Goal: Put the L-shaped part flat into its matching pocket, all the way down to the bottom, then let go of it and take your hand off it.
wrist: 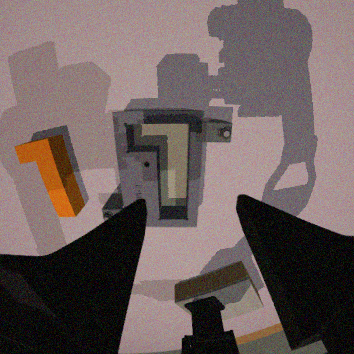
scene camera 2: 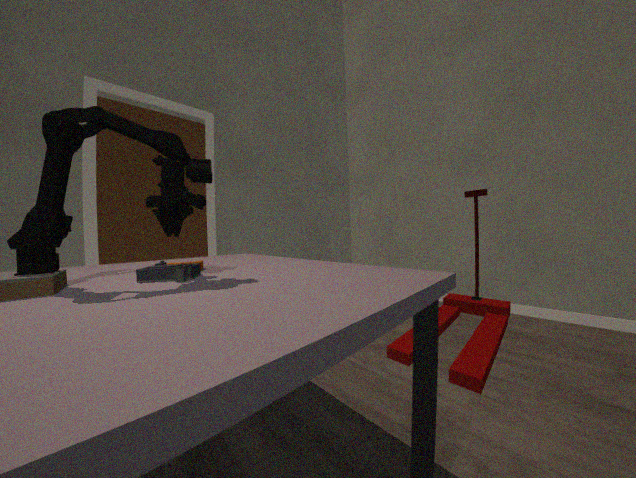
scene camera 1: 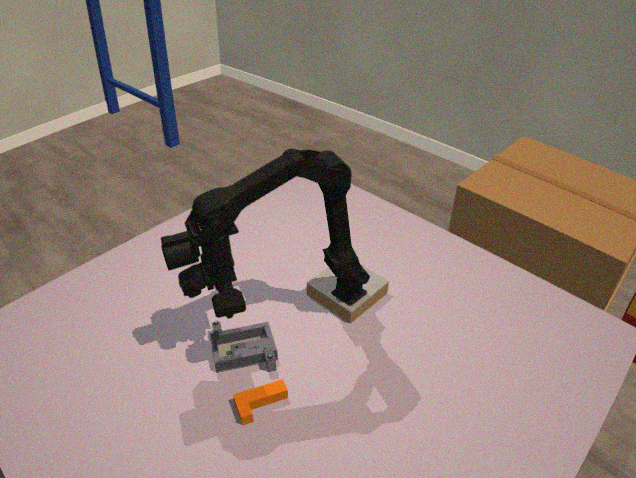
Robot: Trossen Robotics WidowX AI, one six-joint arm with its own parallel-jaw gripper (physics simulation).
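Pixels of known places: gripper, fingertip midpoint: (wrist: pixel 191 203) (scene camera 2: pixel 173 236); arm's base at its link origin: (wrist: pixel 204 305) (scene camera 2: pixel 37 272) (scene camera 1: pixel 349 293).
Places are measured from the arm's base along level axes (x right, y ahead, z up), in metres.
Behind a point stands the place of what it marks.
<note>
The orange L-shaped part (scene camera 1: pixel 263 394) {x -0.067, y 0.343, z -0.012 m} (scene camera 2: pixel 186 263) {x -0.050, y 0.349, z -0.014 m} (wrist: pixel 54 175) {x -0.048, y 0.348, z -0.012 m} lies flat on the table, beside the grey fixture block (scene camera 1: pixel 241 363) {x 0.038, y 0.317, z -0.026 m} (scene camera 2: pixel 159 273) {x 0.104, y 0.251, z -0.020 m} (wrist: pixel 137 187) {x 0.043, y 0.284, z -0.005 m} and apart from it. The block's L-shaped pocket (wrist: pixel 178 165) {x 0.091, y 0.274, z -0.037 m} is empty and shows a pale beige floor in the wrist view; its long leg runs down the right side and its short leg points left at the top. My gripper (scene camera 1: pixel 229 314) {x 0.104, y 0.288, z 0.079 m} (scene camera 2: pixel 173 235) {x 0.104, y 0.288, z 0.079 m} (wrist: pixel 191 203) {x 0.104, y 0.288, z 0.079 m} is open, pointing down, with no part between its fingers. It hangs above the table near the block; the part is off to the left in the wrist view.
Small lugs (scene camera 1: pixel 270 358) {x -0.015, y 0.275, z 0.002 m} (wrist: pixel 218 131) {x 0.147, y 0.298, z 0.000 m} stick out from the block at opposite corners. The arm's base plate (scene camera 1: pixel 319 283) {x 0.077, y 0.026, z 0.000 m} stands behind the block. A cardboard box (scene camera 1: pixel 534 231), a blue frame (scene camera 1: pixel 163 82) and a red pallet truck (scene camera 2: pixel 480 349) are beyond the table.
</note>
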